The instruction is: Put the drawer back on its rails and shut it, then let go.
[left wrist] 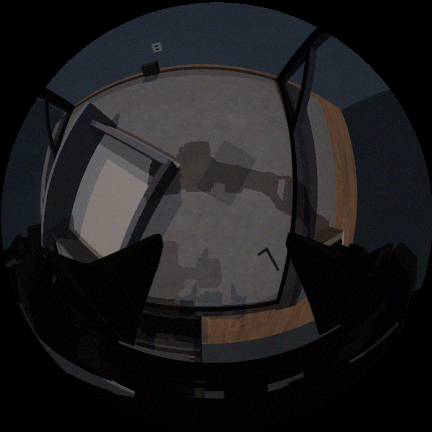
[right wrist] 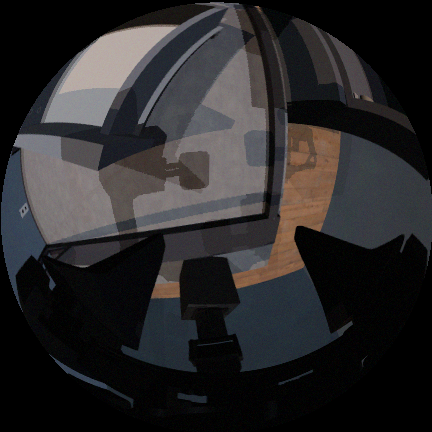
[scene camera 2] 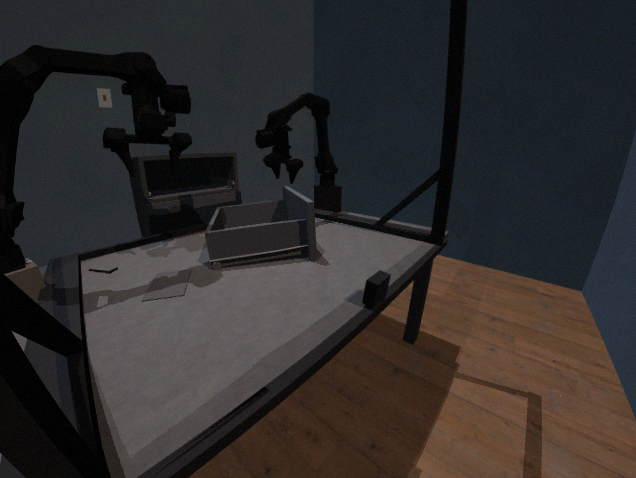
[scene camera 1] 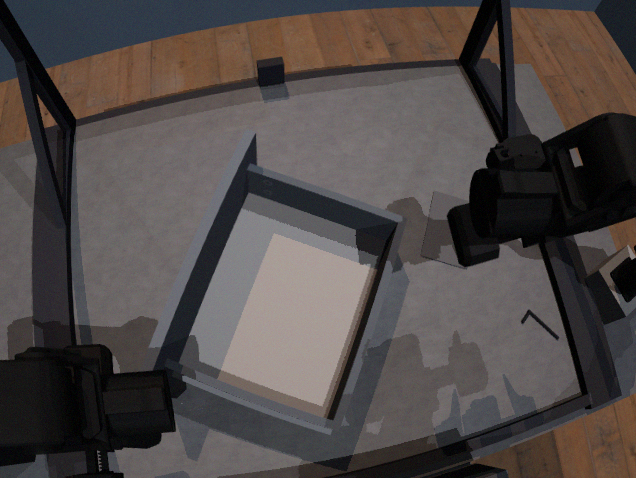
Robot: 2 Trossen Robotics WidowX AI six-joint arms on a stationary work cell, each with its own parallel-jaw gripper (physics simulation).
Observation:
The left gripper point(scene camera 1: 500, 228) is open, with nothing in its grasp. The right gripper point(scene camera 1: 105, 437) is open, holding nothing. A grey drawer point(scene camera 1: 274, 306) and a flat grey sheet point(scene camera 1: 438, 245) rest on the table. Further things: a dark cabinet point(scene camera 2: 153, 174), a frame post point(scene camera 2: 43, 434) and a small dark block point(scene camera 2: 376, 287).
The grey drawer is seen too in the left wrist view point(left wrist: 103, 186), in the right wrist view point(right wrist: 95, 120) and in scene camera 2 point(scene camera 2: 237, 234). The flat grey sheet shows as well in the left wrist view point(left wrist: 223, 177) and in scene camera 2 point(scene camera 2: 168, 284). The left gripper shows as well in the left wrist view point(left wrist: 226, 240) and in scene camera 2 point(scene camera 2: 154, 175). The right wrist view does not show the flat grey sheet: it is out of frame.

